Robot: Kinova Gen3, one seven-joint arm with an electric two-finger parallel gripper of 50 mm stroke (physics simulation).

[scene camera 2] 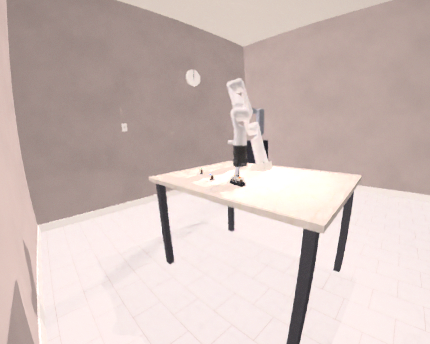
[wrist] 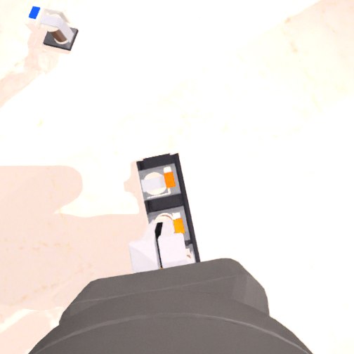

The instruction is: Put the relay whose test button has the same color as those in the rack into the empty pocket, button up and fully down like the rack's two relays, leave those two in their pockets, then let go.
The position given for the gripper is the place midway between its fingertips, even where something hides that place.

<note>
In view: the gripper [wrist: 162,237] and a black rack [wrist: 179,199].
</note>
